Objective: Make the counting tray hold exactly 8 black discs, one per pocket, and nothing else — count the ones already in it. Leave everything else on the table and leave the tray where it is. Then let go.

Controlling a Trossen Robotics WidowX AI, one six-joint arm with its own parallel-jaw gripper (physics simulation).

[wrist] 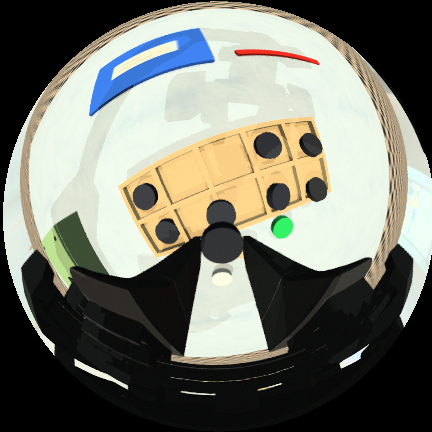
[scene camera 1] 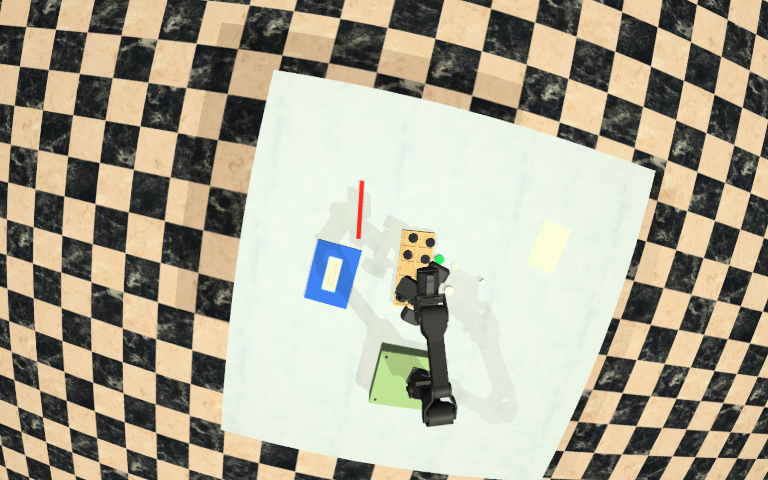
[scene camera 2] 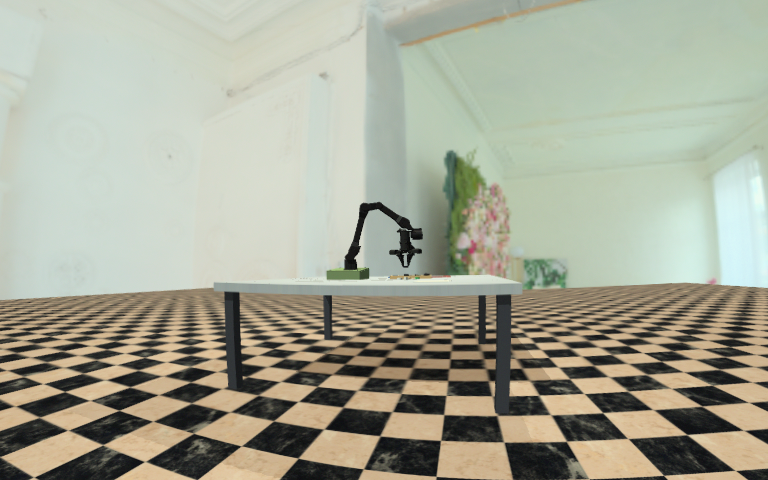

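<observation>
The wooden two-row counting tray [scene camera 1: 401,264] [wrist: 182,175] lies flat, with one black disc in each of several pockets. Two middle pockets of the row nearer the blue piece are empty. A black disc [wrist: 220,209] sits in the other row's middle, partly hidden, so its exact pocket is unclear. My gripper [scene camera 2: 405,266] [wrist: 221,241] is shut on another black disc [wrist: 222,240], held above the tray's edge on the green disc's side. The arm hides part of the tray in scene camera 1.
A green disc [scene camera 1: 439,259] [wrist: 282,227], a cream disc [scene camera 1: 449,290] [wrist: 221,278] and a small white disc [scene camera 1: 454,265] lie beside the tray. Also present are a white block [scene camera 1: 481,280], a pale yellow sheet [scene camera 1: 548,246], a blue piece [scene camera 1: 314,277] [wrist: 200,50] and a red bar [scene camera 1: 360,209] [wrist: 275,54].
</observation>
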